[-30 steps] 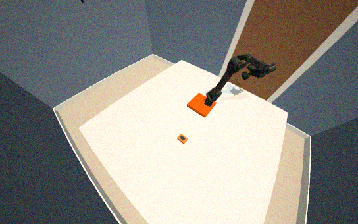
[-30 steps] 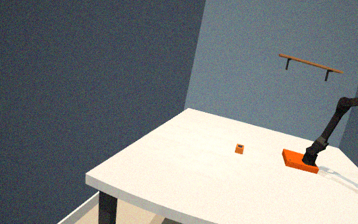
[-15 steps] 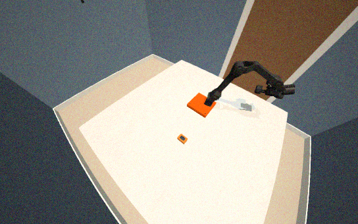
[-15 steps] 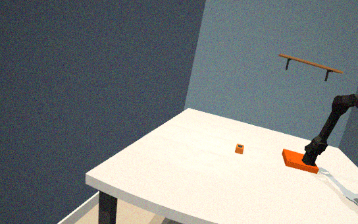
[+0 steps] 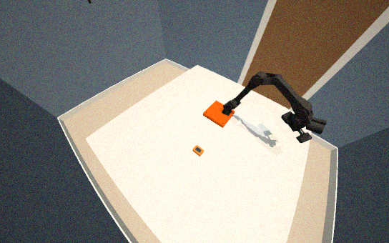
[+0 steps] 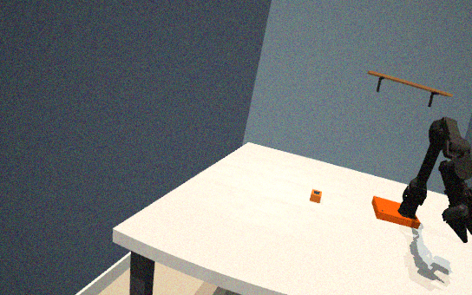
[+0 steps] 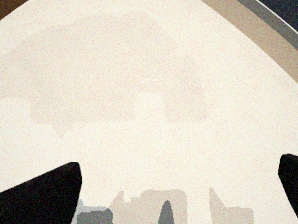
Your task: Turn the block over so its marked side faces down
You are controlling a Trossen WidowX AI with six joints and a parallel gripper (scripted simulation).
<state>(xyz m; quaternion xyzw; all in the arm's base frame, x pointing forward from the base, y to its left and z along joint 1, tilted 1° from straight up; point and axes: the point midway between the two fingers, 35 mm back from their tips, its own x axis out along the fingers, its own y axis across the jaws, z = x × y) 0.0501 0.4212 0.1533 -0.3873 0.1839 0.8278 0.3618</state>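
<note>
My gripper tip is now 490 mm to the left of the orange block, 350 mm short of it and 130 mm above it.
</note>
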